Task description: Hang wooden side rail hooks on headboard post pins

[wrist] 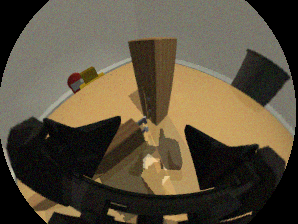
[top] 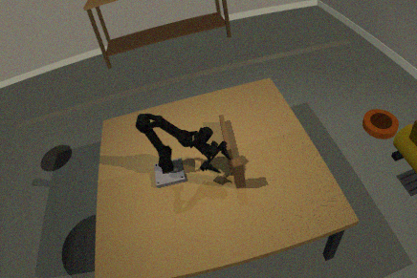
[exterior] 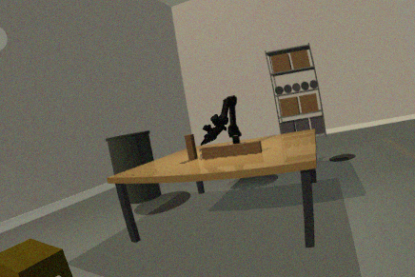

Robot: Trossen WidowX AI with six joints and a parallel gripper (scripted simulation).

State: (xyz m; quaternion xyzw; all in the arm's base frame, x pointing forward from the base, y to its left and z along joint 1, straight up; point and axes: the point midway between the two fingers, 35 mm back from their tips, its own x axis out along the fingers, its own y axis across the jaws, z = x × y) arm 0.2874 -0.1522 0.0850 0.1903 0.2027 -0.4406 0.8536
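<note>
My gripper tip is 60 mm to the left of the wooden headboard post, 50 mm short of it and 10 mm above it.
</note>
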